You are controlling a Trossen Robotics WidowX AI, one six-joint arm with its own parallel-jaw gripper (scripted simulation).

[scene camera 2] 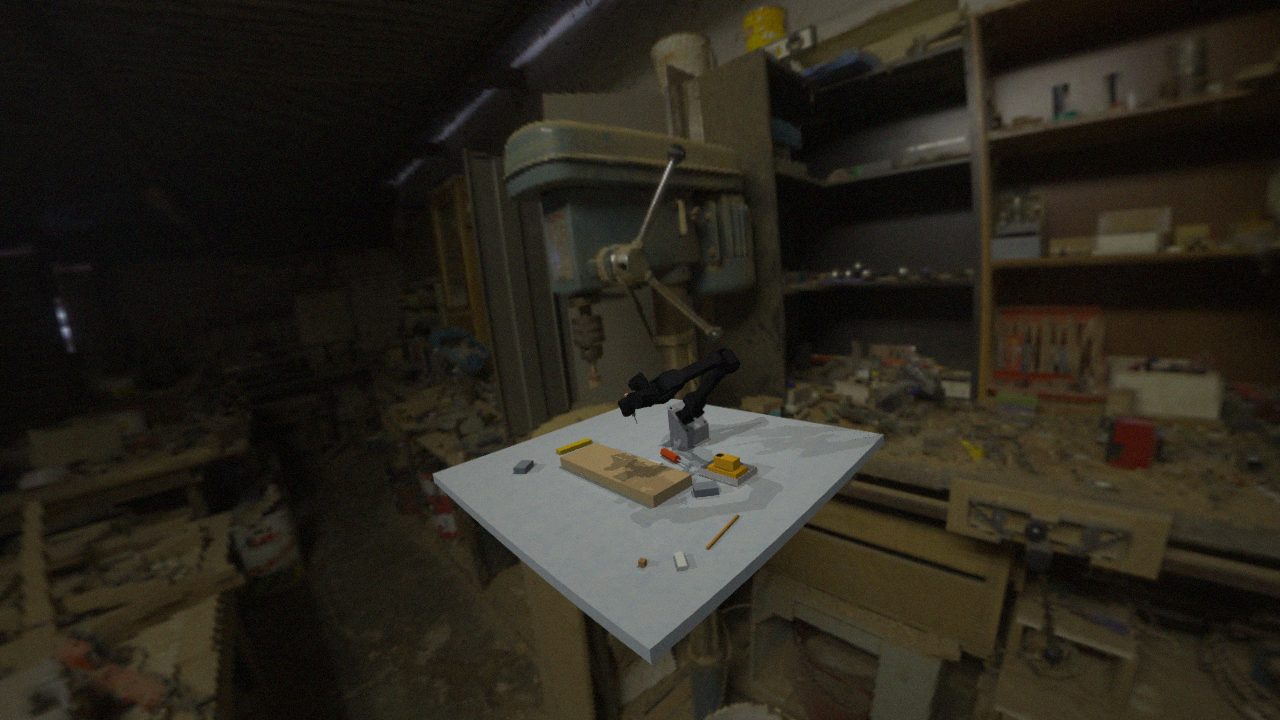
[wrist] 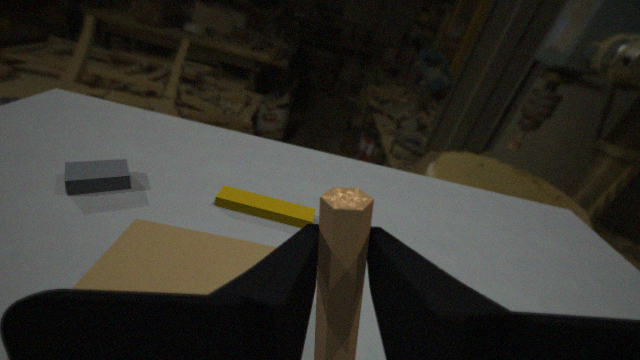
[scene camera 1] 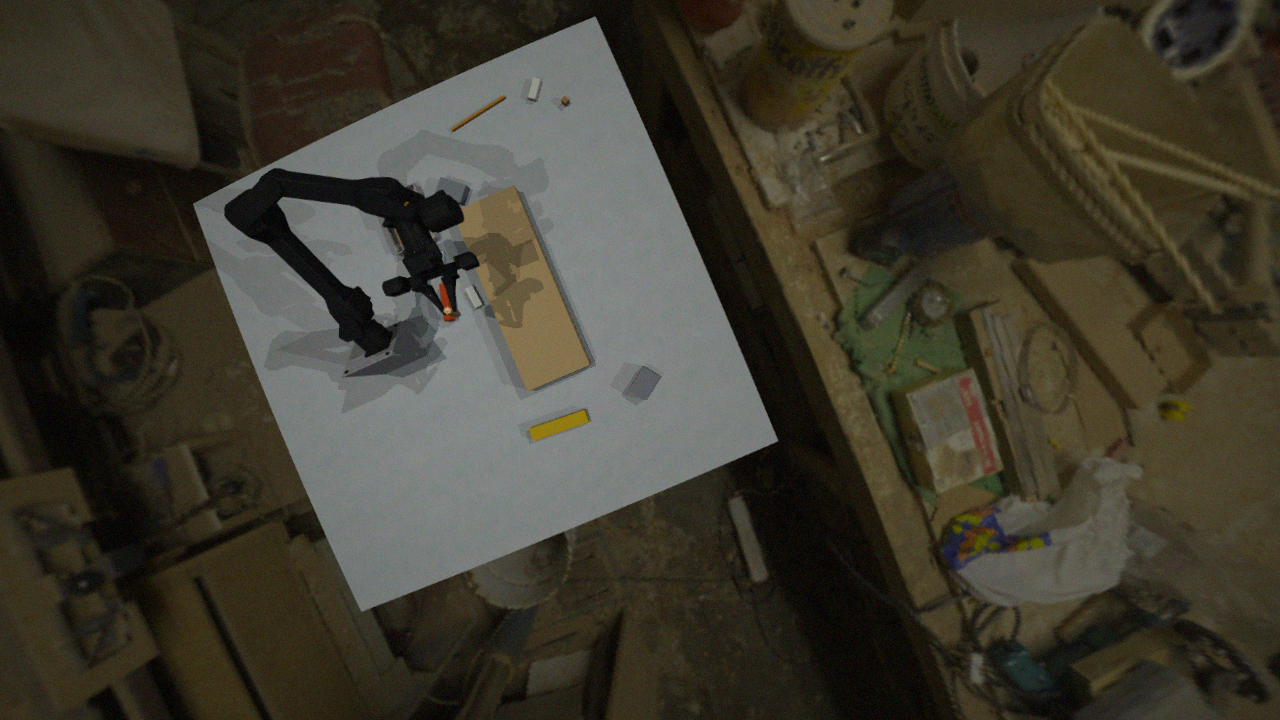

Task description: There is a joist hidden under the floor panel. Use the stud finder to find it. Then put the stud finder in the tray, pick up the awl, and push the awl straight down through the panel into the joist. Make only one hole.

Labels:
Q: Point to a yellow bar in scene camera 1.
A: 578, 418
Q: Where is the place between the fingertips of my gripper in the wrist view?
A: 342, 237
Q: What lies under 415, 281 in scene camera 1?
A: My gripper.

